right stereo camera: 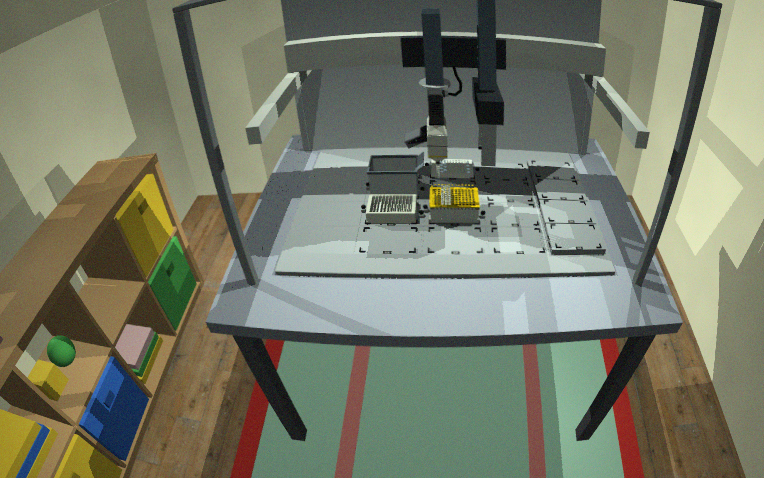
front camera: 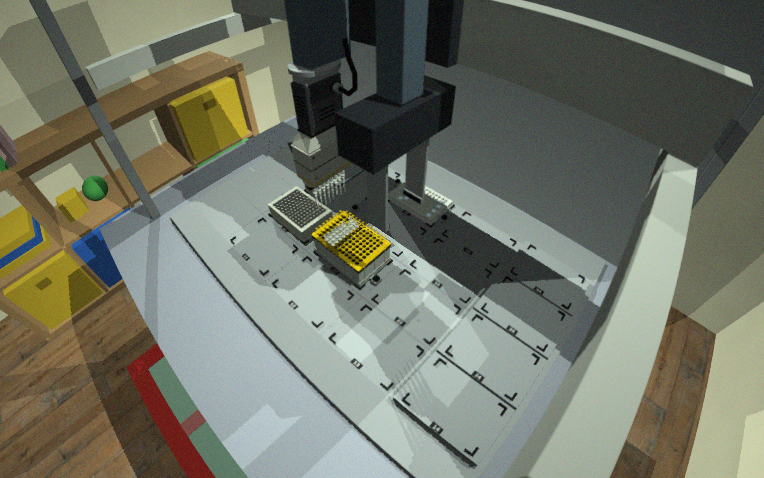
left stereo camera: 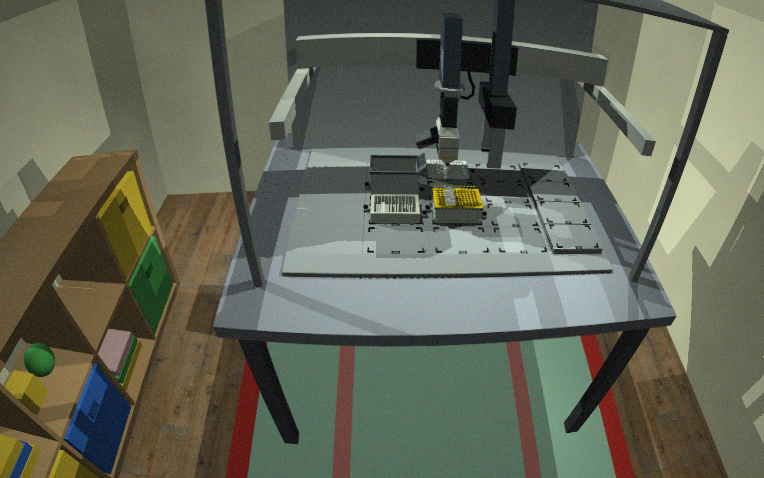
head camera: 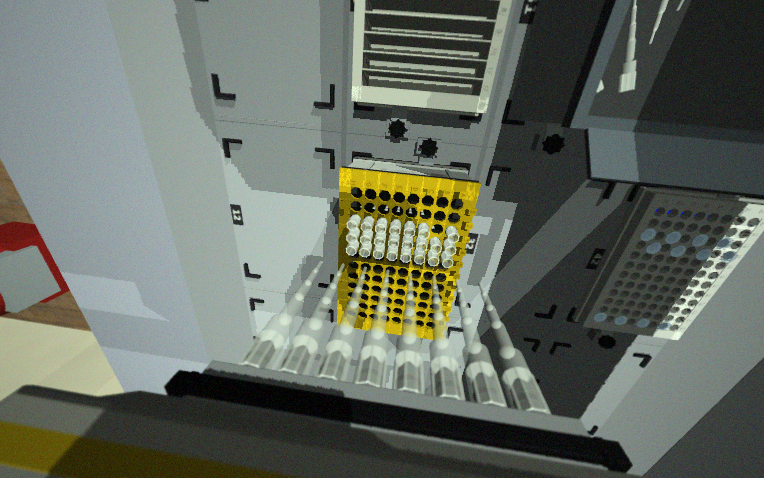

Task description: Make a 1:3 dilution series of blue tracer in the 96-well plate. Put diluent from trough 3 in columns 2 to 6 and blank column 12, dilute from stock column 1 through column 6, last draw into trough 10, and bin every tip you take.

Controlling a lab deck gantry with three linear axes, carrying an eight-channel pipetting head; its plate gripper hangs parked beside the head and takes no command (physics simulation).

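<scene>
The pipetting head (front camera: 318, 157) (left stereo camera: 447, 140) (right stereo camera: 436, 138) carries eight clear tips (head camera: 371, 360) (front camera: 331, 188). The tips hang near the yellow tip rack (front camera: 363, 248) (head camera: 408, 181) (left stereo camera: 467, 197) (right stereo camera: 467, 197); their height is hard to judge. The rack holds a band of white tips between empty holes. The 96-well plate (head camera: 631, 270) (front camera: 436, 211) lies behind it, partly shadowed, with dark blue wells at one end and pale blue discs farther along. The white trough block (front camera: 298, 209) (head camera: 419, 98) (left stereo camera: 395, 208) (right stereo camera: 391, 208) stands left of the rack. My parked gripper (front camera: 397, 211) is open and empty beside the head.
The grey bin (head camera: 676, 157) (left stereo camera: 394, 173) (right stereo camera: 392, 173) stands behind the troughs, with loose tips visible inside in the head view. The head hides it in the front view. Black corner marks and rails cover the deck to the right. A shelf (left stereo camera: 84, 174) stands left of the table.
</scene>
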